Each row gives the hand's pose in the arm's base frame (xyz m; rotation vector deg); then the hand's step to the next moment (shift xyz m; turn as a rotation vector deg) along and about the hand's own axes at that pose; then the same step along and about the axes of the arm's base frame.
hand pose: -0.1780 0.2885 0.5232 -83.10 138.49 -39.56
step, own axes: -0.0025 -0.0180 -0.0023 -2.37 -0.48 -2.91
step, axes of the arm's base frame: 0.0140 -0.0043 0.0110 0.25 2.68 2.66
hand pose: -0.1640 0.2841 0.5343 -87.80 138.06 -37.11
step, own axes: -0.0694 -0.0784 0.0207 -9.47 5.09 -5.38
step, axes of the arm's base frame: 0.1017 0.0288 0.0149 -2.14 11.69 1.82
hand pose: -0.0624 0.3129 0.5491 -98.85 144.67 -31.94
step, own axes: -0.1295 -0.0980 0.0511 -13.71 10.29 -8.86
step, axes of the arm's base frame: 0.1490 0.0722 -0.0397 -5.96 18.15 2.74
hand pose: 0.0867 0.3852 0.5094 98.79 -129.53 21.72
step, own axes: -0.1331 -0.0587 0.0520 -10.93 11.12 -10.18
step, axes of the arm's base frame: 0.0875 0.0849 -0.0949 -7.39 16.36 4.95
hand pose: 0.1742 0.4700 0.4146 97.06 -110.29 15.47
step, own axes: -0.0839 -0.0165 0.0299 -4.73 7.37 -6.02
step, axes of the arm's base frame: 0.0118 0.0534 -0.0722 -5.22 8.35 4.00
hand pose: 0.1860 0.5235 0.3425 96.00 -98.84 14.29
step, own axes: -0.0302 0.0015 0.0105 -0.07 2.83 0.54
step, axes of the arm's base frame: -0.0078 0.0181 -0.0252 -2.84 0.14 0.50
